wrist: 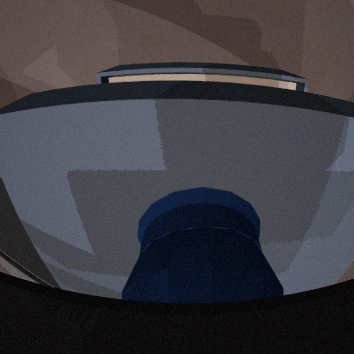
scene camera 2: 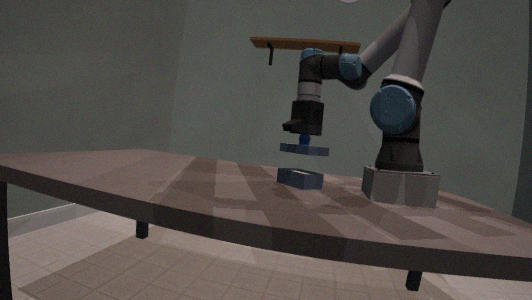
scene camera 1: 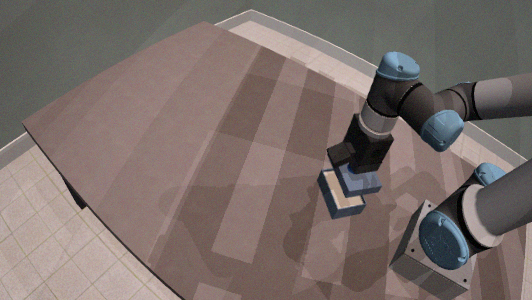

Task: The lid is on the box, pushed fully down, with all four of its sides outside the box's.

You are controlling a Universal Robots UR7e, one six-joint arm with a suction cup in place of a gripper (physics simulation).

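Places are measured from the arm's base along level axes (x down, y ahead, z right), in centimetres.
Pixels of known places: hand, its tool point: point(wrist: 197, 209) point(scene camera 2: 303, 149) point(scene camera 1: 352, 171); arm's base, origin of its link: point(scene camera 2: 398, 169).
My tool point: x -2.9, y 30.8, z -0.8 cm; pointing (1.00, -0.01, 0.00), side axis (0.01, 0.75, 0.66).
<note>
Ahead of a thing's pixels: the offset from my tool point to its top centre. Level surfaces: height alone.
The grey-blue lid {dx -1.4, dy -0.1, dz +0.9 cm} point(scene camera 1: 361, 185) point(scene camera 2: 312, 150) point(wrist: 210, 140) hangs from my suction cup point(scene camera 1: 351, 168) point(scene camera 2: 305, 140) point(wrist: 200, 220), which is shut on its top. It looks roughly level. The open grey-blue box {dx +7.0, dy +0.2, dz +0.9 cm} point(scene camera 1: 349, 212) point(scene camera 2: 295, 180) point(wrist: 200, 70) stands on the table with a pale inside. In scene camera 2 a clear gap separates the lid from the box below; they do not touch. In scene camera 1 the lid hides the box's upper right part. In the wrist view the box's far rim and a thin strip of its inside show beyond the lid's edge; the rest is hidden.
The brown table {dx +11.8 cm} point(scene camera 1: 165, 110) point(scene camera 2: 125, 170) bears the box and the arm's grey base block point(scene camera 1: 425, 270) point(scene camera 2: 400, 189), which stands right of the box. A wooden shelf point(scene camera 2: 285, 44) is on the wall behind the arm. Shadows of the arm fall across the table.
</note>
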